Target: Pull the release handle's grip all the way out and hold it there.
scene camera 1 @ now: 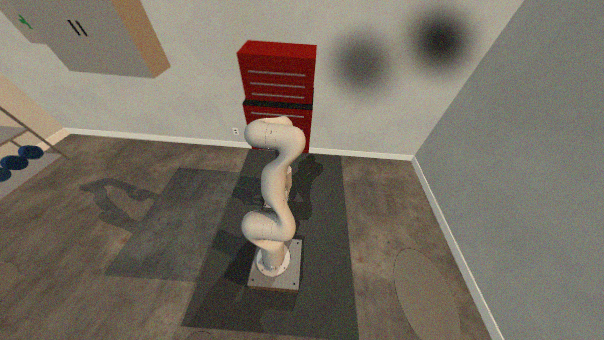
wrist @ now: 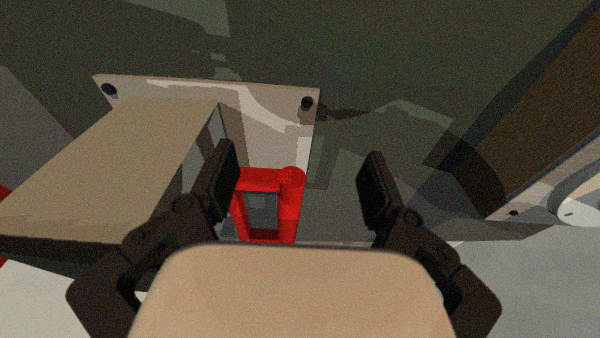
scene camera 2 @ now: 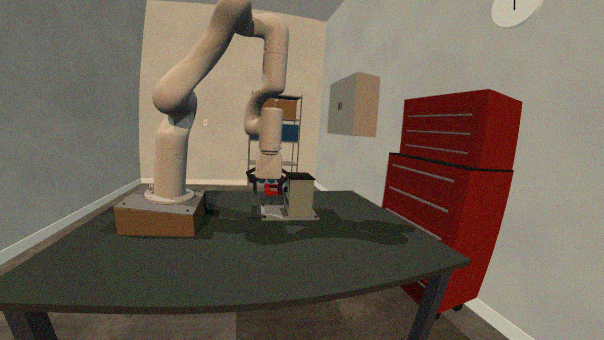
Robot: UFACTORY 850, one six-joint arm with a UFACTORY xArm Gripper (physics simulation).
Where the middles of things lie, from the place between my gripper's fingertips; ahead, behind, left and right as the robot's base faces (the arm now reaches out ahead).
Right now my hand is 12 cm short of the base plate (wrist: pixel 271 126), 6 cm to the right of it and 11 cm above it.
